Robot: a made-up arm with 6 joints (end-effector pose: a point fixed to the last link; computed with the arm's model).
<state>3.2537 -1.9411 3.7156 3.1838 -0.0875 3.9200</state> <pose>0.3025 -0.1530 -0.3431 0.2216 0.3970 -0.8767 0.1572</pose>
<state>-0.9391 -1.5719 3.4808 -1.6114 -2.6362 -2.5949</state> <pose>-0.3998 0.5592 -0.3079 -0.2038 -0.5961 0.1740 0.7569</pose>
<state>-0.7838 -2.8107 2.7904 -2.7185 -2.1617 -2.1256</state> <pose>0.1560 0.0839 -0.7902 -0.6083 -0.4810 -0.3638 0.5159</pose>
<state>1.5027 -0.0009 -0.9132 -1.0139 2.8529 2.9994</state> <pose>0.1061 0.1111 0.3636 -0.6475 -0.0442 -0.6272 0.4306</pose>
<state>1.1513 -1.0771 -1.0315 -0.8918 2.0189 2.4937</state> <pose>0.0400 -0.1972 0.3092 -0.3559 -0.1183 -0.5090 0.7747</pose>
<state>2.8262 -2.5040 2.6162 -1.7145 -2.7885 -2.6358</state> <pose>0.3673 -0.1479 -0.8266 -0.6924 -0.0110 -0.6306 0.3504</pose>
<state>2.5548 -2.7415 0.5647 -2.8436 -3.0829 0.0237</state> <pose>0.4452 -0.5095 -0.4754 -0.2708 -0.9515 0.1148 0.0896</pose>
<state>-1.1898 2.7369 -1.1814 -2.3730 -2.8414 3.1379</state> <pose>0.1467 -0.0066 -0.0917 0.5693 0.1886 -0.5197 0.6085</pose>
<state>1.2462 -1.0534 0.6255 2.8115 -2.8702 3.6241</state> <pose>-0.3784 -0.5727 0.8382 -0.6444 0.4091 0.5613 0.3199</pose>
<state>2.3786 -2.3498 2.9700 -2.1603 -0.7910 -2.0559</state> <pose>0.1879 -0.3227 -0.7382 0.1517 0.7062 -0.6840 0.1021</pose>
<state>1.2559 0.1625 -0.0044 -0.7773 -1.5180 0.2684</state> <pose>0.2732 0.4107 0.5717 -0.2130 0.6519 0.6467 0.3338</pose>
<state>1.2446 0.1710 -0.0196 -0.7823 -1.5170 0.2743</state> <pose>0.2774 0.4084 0.5615 -0.2093 0.6599 0.6411 0.3313</pose>
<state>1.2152 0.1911 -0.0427 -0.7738 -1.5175 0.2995</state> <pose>0.2917 0.4032 0.5446 -0.2095 0.6698 0.6311 0.3305</pose>
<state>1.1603 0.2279 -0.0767 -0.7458 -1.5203 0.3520</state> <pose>0.3198 0.3925 0.5186 -0.2148 0.6828 0.6154 0.3300</pose>
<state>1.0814 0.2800 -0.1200 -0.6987 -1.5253 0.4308</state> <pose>0.3599 0.3728 0.4847 -0.2236 0.6989 0.5960 0.3260</pose>
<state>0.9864 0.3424 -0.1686 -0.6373 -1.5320 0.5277</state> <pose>0.4058 0.3425 0.4464 -0.2328 0.7173 0.5766 0.3144</pose>
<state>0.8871 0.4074 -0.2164 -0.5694 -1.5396 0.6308</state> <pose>0.4499 0.3042 0.4083 -0.2391 0.7355 0.5615 0.2943</pose>
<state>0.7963 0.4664 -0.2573 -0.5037 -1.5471 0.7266</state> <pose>0.4863 0.2641 0.3753 -0.2415 0.7504 0.5530 0.2696</pose>
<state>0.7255 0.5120 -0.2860 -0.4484 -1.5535 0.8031</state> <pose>0.5123 0.2303 0.3510 -0.2418 0.7599 0.5506 0.2468</pose>
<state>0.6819 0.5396 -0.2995 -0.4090 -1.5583 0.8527</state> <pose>0.5286 0.2093 0.3378 -0.2435 0.7635 0.5515 0.2317</pose>
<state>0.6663 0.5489 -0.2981 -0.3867 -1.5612 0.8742</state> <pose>0.5369 0.2030 0.3356 -0.2487 0.7621 0.5532 0.2265</pose>
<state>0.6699 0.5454 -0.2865 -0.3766 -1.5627 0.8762</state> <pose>0.5402 0.2072 0.3411 -0.2570 0.7575 0.5547 0.2291</pose>
